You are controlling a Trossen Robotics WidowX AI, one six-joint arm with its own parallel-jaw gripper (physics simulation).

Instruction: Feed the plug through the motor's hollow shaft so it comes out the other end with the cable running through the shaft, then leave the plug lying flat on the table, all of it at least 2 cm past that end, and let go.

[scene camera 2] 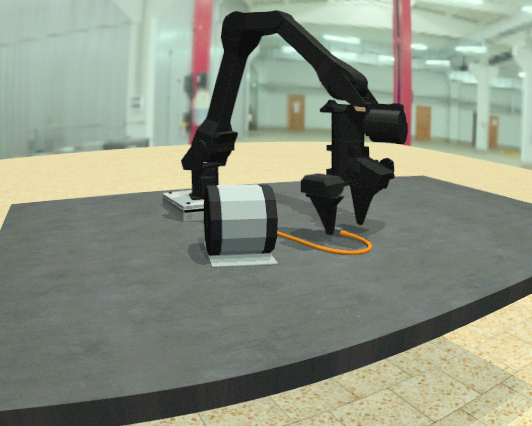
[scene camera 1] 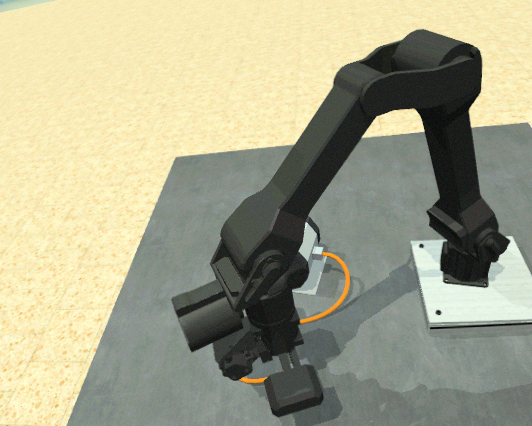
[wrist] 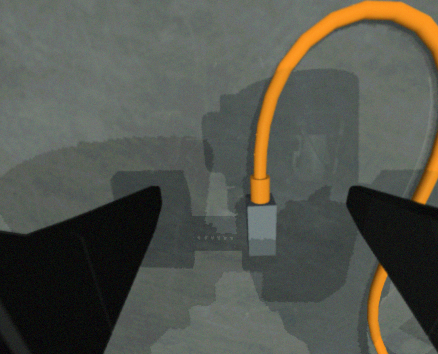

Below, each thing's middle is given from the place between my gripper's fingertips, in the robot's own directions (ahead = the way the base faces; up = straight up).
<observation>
Right now the grey plug (wrist: 261,218) is 20 mm behind my hand, 20 mm to the right of it and 10 mm below it.
</observation>
